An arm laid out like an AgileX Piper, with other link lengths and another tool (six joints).
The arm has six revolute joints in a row. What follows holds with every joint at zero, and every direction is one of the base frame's.
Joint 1 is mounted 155 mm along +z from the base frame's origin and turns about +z.
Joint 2 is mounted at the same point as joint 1 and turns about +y.
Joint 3 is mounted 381.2 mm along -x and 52.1 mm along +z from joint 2 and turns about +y.
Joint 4 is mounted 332.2 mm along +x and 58.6 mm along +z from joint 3 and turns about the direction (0.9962, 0, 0.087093).
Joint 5 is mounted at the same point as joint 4 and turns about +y.
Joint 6 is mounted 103.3 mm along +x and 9 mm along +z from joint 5 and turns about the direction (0.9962, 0, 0.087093).
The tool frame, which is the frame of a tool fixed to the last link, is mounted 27.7 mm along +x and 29 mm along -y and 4.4 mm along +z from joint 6; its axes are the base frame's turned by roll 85.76, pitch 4.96 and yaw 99.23 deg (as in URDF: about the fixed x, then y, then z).
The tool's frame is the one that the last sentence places.
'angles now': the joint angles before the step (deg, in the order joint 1, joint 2, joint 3, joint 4, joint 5, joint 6). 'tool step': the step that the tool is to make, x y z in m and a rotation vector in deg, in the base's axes. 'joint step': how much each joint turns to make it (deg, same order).
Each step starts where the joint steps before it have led.
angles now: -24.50, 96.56, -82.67, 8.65, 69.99, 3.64
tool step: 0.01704, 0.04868, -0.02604, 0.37, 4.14, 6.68
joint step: 6.83, 1.32, 2.53, -1.23, 0.09, 0.40
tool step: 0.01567, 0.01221, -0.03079, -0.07, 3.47, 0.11
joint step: 2.38, 3.62, 0.35, -1.32, -0.95, 2.52
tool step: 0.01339, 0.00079, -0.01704, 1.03, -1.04, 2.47
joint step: 0.12, 2.08, 0.01, 1.69, -2.48, -3.18
